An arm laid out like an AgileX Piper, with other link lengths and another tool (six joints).
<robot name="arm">
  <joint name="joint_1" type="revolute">
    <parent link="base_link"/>
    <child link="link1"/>
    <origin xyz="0 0 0.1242"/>
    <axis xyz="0 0 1"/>
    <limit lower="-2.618" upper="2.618"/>
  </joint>
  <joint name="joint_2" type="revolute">
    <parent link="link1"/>
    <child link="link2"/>
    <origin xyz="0 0 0" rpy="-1.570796 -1.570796 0"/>
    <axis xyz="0 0 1"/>
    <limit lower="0" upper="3.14"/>
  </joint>
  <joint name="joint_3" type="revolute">
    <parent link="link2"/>
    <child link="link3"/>
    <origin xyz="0.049 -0.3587 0" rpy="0 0 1.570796"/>
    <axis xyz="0 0 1"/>
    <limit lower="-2.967" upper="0"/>
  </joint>
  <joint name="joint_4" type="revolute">
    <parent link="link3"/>
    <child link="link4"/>
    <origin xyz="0.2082 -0.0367 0" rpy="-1.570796 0 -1.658"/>
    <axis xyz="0 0 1"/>
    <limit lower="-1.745" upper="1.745"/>
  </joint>
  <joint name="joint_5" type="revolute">
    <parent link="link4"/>
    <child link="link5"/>
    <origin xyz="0 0 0" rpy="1.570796 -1.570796 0"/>
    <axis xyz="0 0 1"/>
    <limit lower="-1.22" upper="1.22"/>
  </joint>
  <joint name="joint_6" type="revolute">
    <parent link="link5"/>
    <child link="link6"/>
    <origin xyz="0.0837 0 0" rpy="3.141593 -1.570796 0"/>
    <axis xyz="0 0 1"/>
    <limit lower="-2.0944" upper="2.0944"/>
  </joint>
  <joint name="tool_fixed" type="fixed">
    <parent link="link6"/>
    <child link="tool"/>
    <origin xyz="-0.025 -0.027 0.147" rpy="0 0.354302 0.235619"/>
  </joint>
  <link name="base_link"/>
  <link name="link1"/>
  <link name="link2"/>
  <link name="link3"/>
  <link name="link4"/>
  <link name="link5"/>
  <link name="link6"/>
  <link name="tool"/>
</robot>
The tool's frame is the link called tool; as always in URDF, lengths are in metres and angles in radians.
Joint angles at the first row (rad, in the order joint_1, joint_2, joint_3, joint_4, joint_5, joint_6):
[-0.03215 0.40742 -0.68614 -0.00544 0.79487 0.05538]
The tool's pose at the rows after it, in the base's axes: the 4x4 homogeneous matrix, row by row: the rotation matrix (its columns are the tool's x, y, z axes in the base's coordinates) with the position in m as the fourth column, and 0 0 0 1 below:
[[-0.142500, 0.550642, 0.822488, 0.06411], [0.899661, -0.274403, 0.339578, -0.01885], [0.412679, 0.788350, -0.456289, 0.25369], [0, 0, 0, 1]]
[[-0.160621, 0.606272, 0.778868, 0.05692], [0.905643, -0.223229, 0.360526, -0.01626], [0.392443, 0.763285, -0.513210, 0.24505], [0, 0, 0, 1]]
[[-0.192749, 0.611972, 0.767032, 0.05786], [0.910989, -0.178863, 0.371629, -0.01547], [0.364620, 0.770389, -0.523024, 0.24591], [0, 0, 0, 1]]
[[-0.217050, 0.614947, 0.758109, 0.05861], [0.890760, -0.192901, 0.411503, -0.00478], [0.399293, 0.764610, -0.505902, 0.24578], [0, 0, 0, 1]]
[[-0.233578, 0.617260, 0.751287, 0.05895], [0.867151, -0.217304, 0.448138, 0.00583], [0.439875, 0.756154, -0.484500, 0.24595], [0, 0, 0, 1]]
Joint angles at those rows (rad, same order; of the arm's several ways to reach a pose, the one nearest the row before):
[-0.03214 0.44497 -0.68799 0.04058 0.93886 0.00001]
[-0.03219 0.44831 -0.68797 0.05876 0.99415 -0.06239]
[-0.03213 0.44830 -0.68797 0.06892 0.99424 -0.11317]
[-0.03212 0.44831 -0.68796 0.12212 0.99422 -0.12757]
[-0.03218 0.44830 -0.68800 0.17344 0.99428 -0.13005]

